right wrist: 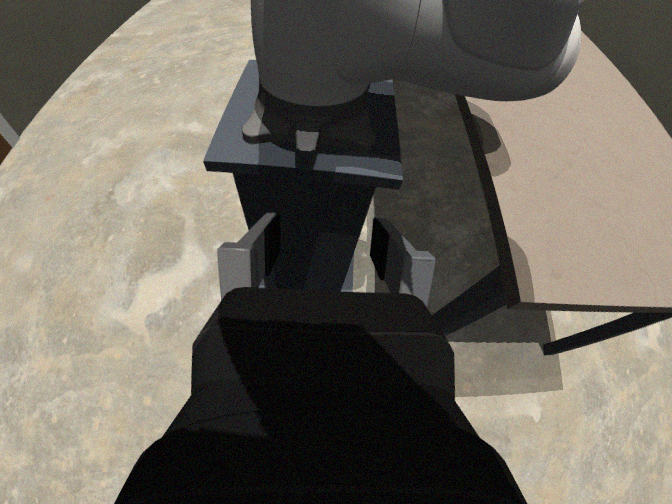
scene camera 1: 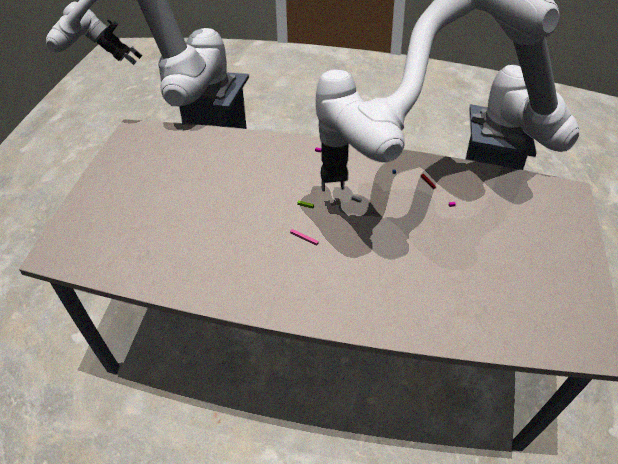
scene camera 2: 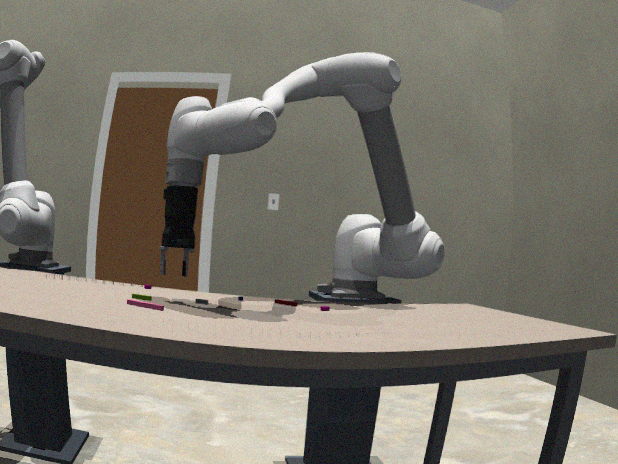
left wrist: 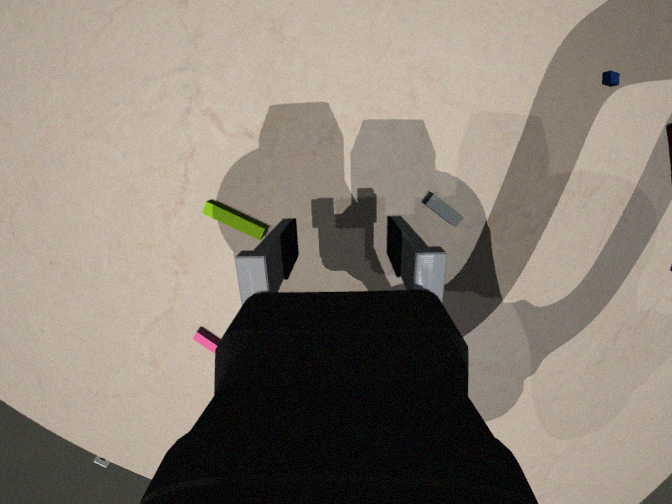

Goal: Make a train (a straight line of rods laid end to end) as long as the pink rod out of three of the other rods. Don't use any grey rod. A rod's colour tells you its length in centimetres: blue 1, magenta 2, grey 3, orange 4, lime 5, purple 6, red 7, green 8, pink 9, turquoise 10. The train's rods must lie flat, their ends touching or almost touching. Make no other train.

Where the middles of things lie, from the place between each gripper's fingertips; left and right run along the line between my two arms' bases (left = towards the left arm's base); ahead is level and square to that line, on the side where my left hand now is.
My left hand (scene camera 2: 173, 275) is 3 cm short of the lime rod (left wrist: 213, 209), 8 cm to the left of it and 7 cm above it.
Right now my right hand is 570 mm short of the lime rod, 880 mm to the right of it and 150 mm above it.
